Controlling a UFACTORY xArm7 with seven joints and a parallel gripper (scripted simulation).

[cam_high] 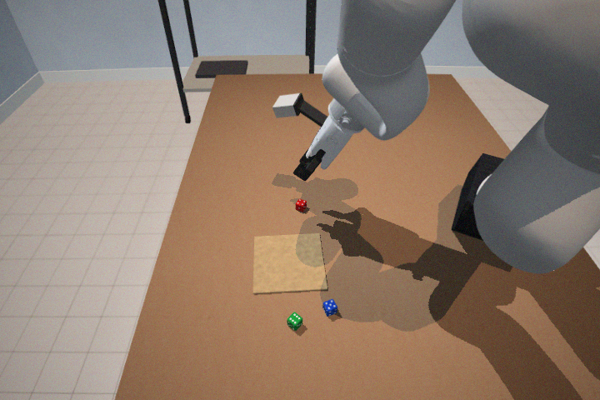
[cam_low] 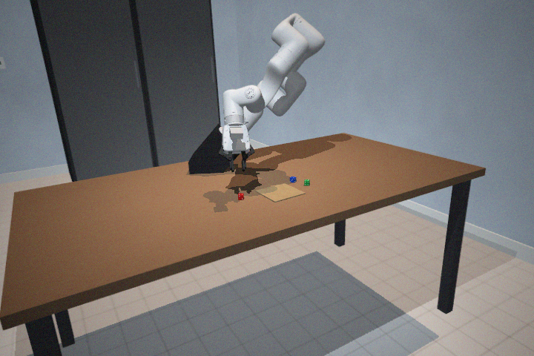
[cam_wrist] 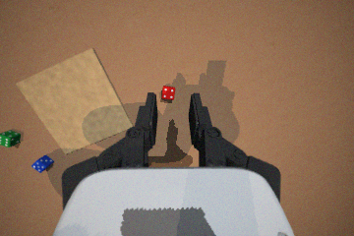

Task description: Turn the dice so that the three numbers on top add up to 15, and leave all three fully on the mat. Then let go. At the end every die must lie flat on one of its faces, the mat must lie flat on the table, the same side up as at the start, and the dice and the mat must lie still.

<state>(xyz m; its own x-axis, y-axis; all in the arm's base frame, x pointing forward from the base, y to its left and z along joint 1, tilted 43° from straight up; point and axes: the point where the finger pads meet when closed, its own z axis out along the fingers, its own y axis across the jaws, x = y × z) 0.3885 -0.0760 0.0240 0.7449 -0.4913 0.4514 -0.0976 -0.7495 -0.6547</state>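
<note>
My hand is 1 cm short of the red die and 12 cm above it. The rest, counted from my hand: blue die 10 cm behind, 25 cm to the left, 12 cm below; tan mat 16 cm to the left, 13 cm below; green die 4 cm behind, 29 cm to the left, 12 cm below.
</note>
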